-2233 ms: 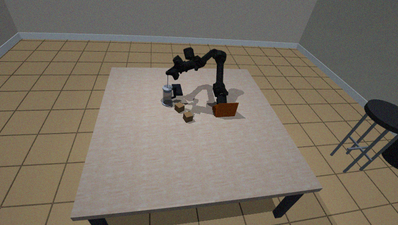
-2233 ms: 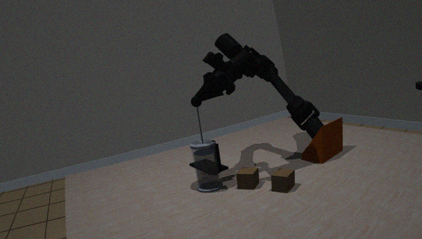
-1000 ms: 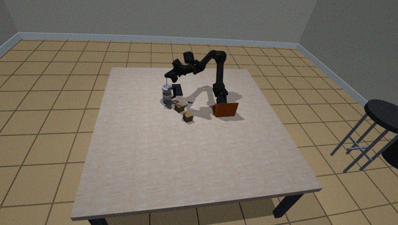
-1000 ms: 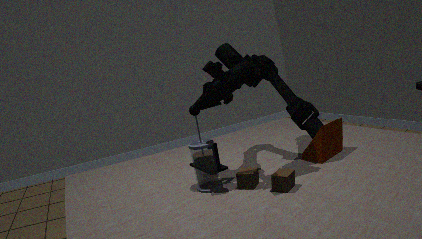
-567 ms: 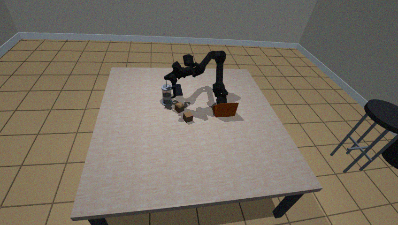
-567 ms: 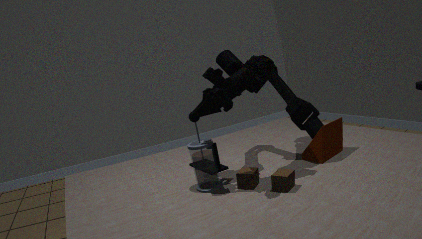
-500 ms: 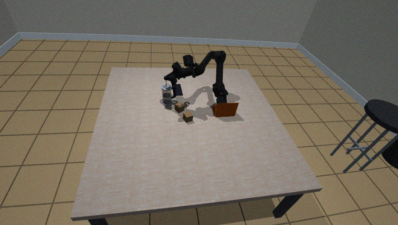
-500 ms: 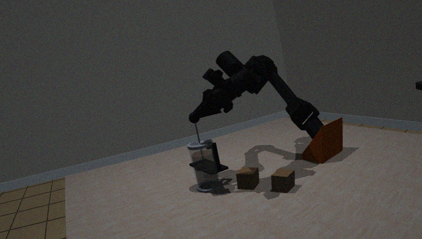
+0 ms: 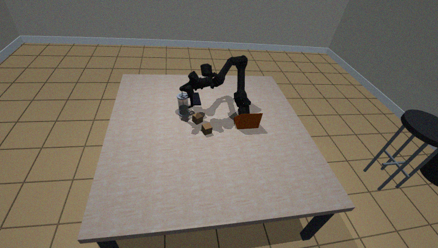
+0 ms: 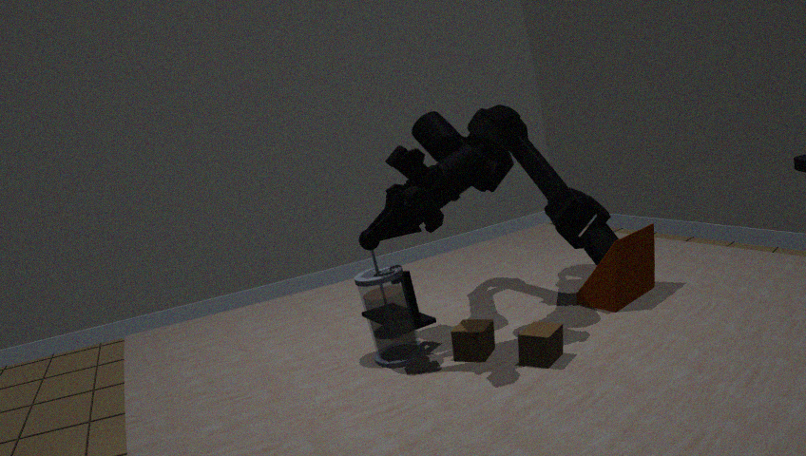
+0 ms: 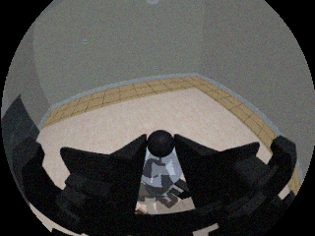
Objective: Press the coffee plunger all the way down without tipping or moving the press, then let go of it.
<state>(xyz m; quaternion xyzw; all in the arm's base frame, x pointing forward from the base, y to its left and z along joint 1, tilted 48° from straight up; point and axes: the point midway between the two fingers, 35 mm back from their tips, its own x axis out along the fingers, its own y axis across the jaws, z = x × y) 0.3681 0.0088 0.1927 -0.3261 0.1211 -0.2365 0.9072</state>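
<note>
The glass coffee press lies 100 mm below my gripper tip and 30 mm behind it.
</note>
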